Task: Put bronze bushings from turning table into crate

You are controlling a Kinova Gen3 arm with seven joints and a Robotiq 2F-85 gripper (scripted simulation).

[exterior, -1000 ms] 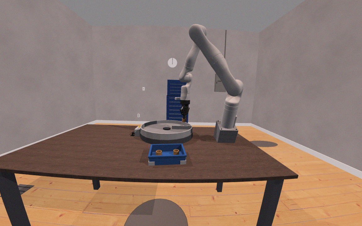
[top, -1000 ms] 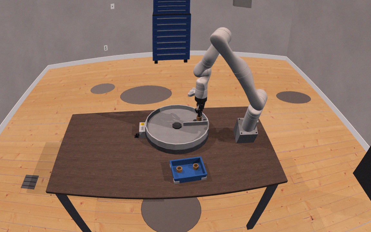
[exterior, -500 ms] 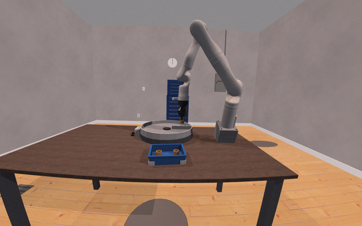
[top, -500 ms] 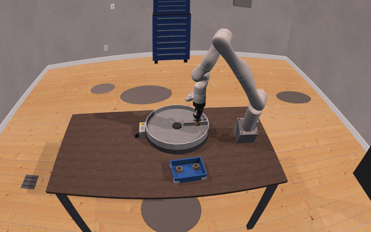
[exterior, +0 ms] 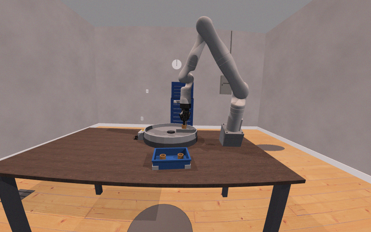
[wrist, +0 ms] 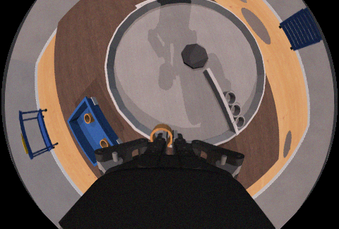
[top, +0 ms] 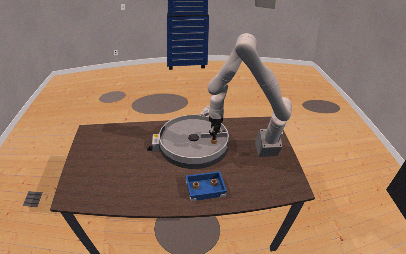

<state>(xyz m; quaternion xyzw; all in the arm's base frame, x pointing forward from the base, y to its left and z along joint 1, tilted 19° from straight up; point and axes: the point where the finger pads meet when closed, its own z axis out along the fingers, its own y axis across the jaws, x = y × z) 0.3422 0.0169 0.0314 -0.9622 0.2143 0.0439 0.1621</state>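
Now: the blue crate 5 cm ahead of my hand, 26 cm to the left of it and 13 cm below it. From my hand the other things lie so: round grey turning table (12 cm ahead, 11 cm to the right, 10 cm below).
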